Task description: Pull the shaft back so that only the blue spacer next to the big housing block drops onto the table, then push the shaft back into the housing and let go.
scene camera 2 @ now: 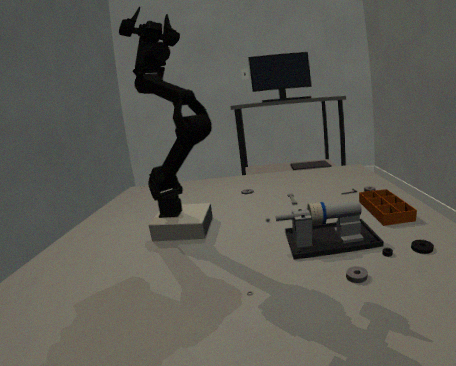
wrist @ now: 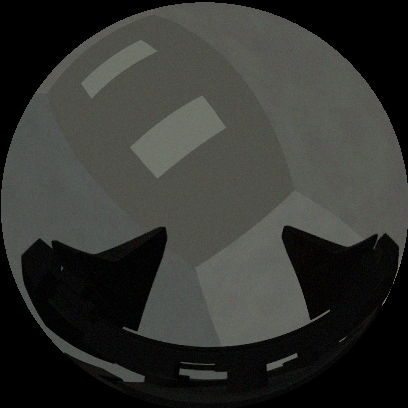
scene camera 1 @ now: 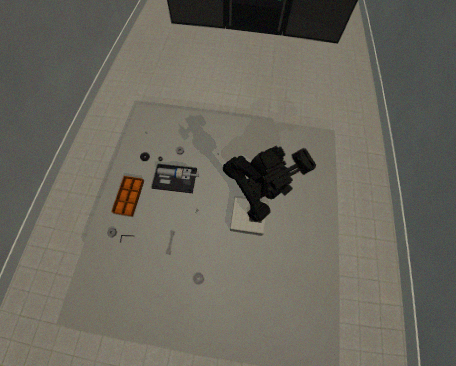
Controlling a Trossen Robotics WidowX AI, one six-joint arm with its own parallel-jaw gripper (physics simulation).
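Places are measured from the arm's base along level axes (x ahead, y left, z up), in millimetres.
Pixels of known places: gripper, fingertip midpoint: [scene camera 2: 153, 10] [wrist: 227, 233] [scene camera 1: 281, 168]; arm's base, origin of the base link: [scene camera 2: 170, 213] [scene camera 1: 256, 215].
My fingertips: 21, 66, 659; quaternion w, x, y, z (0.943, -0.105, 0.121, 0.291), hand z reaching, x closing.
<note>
Ahead of a thing's pixels: the offset from my fingertips to its top centre, as dx, dy, dz. "*": to the spot under its first point.
The blue spacer {+420, -233, -608} [scene camera 2: 323, 212] [scene camera 1: 175, 172] sits upright on the shaft line, between cream rings {+399, -233, -608} [scene camera 2: 315, 213] and the big grey housing [scene camera 2: 345, 210] [scene camera 1: 165, 170]. The thin grey shaft {* +322, -241, -633} [scene camera 2: 284, 217] [scene camera 1: 196, 175] sticks out through the smaller support block [scene camera 2: 303, 234], on the side toward the robot. The assembly stands on a dark base plate [scene camera 2: 325, 251] [scene camera 1: 172, 188]. My gripper [scene camera 2: 153, 12] [wrist: 227, 233] is open and empty. It is raised high above the robot's base, pointing up and far from the shaft. The wrist view shows ceiling and walls between the fingers; the assembly does not show there.
An orange compartment tray {+670, -90, -680} [scene camera 1: 128, 196] [scene camera 2: 387, 206] stands beyond the housing end. A grey ring {+454, -411, -703} [scene camera 2: 356, 274] [scene camera 1: 180, 150], a black disc {+652, -343, -705} [scene camera 2: 422, 246] [scene camera 1: 145, 156] and a small black ring {+557, -341, -705} [scene camera 2: 387, 252] lie near the plate. A wrench {+390, +119, -708} [scene camera 1: 170, 242] and hex key {+616, +134, -711} [scene camera 1: 127, 236] lie farther off.
</note>
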